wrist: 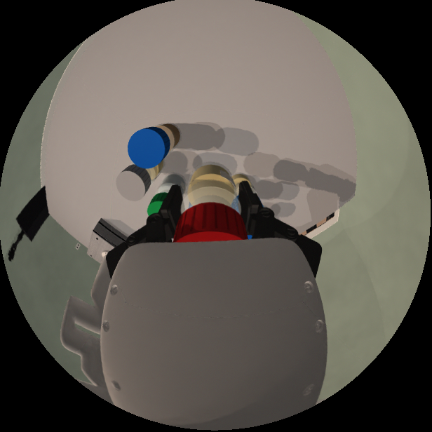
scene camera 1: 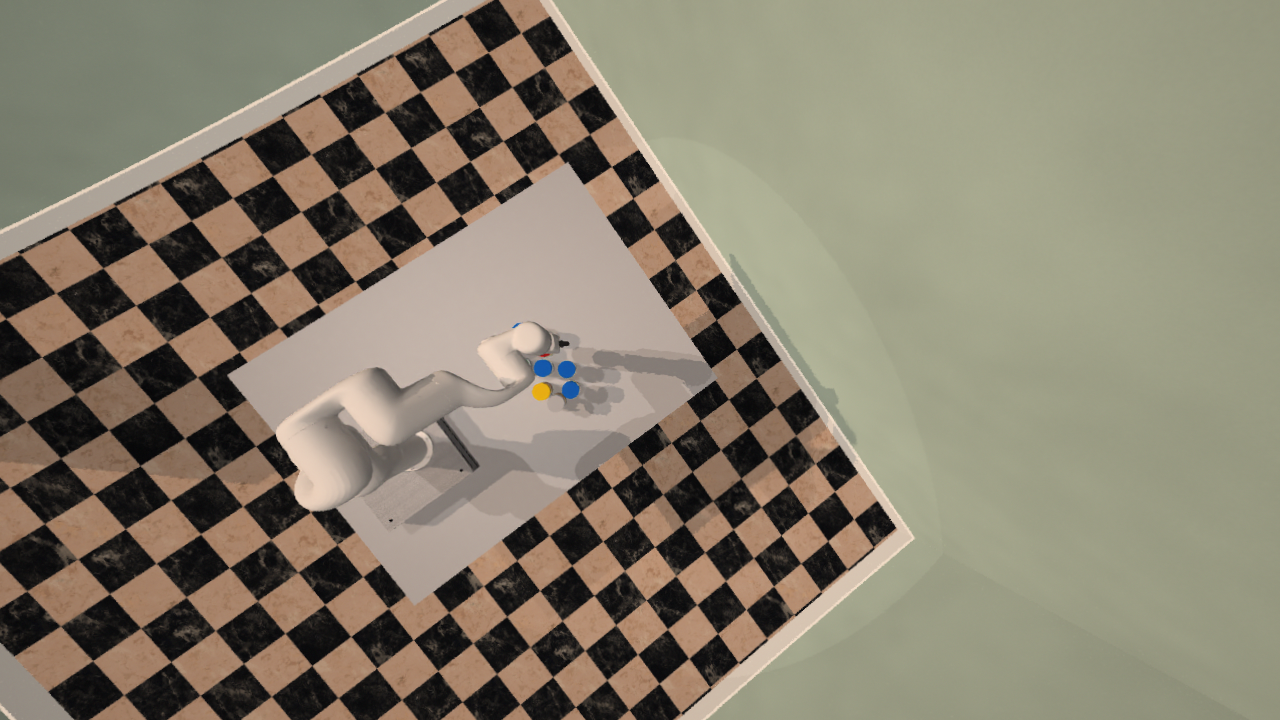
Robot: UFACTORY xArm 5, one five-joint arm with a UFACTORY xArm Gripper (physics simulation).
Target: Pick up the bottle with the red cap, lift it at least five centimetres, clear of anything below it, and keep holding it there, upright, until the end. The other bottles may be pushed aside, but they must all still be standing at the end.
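Places are measured from the arm's base along level axes (x ahead, y left, z up), in metres.
Pixels of known places: arm's base, origin of the base link: (scene camera 1: 412, 449).
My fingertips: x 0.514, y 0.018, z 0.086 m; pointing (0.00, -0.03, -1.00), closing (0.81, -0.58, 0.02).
Ahead of a thing's pixels: the offset from my fingertips to its top centre. Level surfaces: height alone.
The bottle with the red cap @(dx -0.004, dy -0.006, dz +0.064 m) (scene camera 1: 544, 354) (wrist: 211, 223) is upright between the two black fingers of my gripper (wrist: 210, 194), which is shut on it. In the wrist view the held bottle appears raised above the grey table top; its exact height cannot be told. In scene camera 1 the arm's wrist hides most of it. A blue-capped bottle (wrist: 146, 148), a grey-capped bottle (wrist: 132, 183) and a green-capped bottle (wrist: 158, 206) stand to the left in the wrist view. Part of another bottle shows behind the right finger.
In scene camera 1, blue caps @(dx -0.051, dy -0.048, dz -0.048 m) (scene camera 1: 542, 368) @(dx +0.006, dy -0.095, dz -0.048 m) (scene camera 1: 566, 368) @(dx -0.023, dy -0.154, dz -0.048 m) (scene camera 1: 571, 389) and a yellow cap @(dx -0.098, dy -0.105, dz -0.048 m) (scene camera 1: 540, 391) stand close below the wrist. Another blue cap @(dx -0.037, dy +0.083, dz -0.048 m) (scene camera 1: 516, 326) peeks out at its upper left. The table top @(dz -0.153 m) (scene camera 1: 501, 241) has checkered floor around it.
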